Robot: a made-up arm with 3 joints. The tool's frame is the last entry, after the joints.
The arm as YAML. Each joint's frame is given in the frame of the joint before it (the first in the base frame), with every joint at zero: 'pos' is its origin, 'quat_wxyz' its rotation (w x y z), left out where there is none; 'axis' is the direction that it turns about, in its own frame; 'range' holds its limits. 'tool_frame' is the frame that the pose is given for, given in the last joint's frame.
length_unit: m
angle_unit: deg
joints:
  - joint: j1
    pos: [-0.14, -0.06, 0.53]
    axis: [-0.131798, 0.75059, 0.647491]
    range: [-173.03, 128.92]
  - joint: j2
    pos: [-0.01, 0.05, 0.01]
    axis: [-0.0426, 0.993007, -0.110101]
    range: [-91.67, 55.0]
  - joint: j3
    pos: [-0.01, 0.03, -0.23]
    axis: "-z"
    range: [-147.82, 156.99]
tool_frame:
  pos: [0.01, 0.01, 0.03]
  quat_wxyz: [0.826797, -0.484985, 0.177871, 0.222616]
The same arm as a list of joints. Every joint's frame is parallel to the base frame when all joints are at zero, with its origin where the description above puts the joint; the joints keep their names.
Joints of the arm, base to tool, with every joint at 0 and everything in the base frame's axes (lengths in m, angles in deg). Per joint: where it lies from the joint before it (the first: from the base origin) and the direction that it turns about. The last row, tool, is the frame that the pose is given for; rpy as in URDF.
j1: axis -0.131798 0.75059 0.647491 offset -0.14 -0.06 0.53
j2: axis -0.0426 0.993007 -0.110101 offset -0.01 0.05 0.01
j3: axis 0 0 -1 offset -0.01 0.03 -0.23
tool: offset 0.01 0.01 0.03 rpy -57.17 30.67 13.14
Joint limits (deg, base to tool): -173.03..128.92 -91.67..55 -147.82..156.99

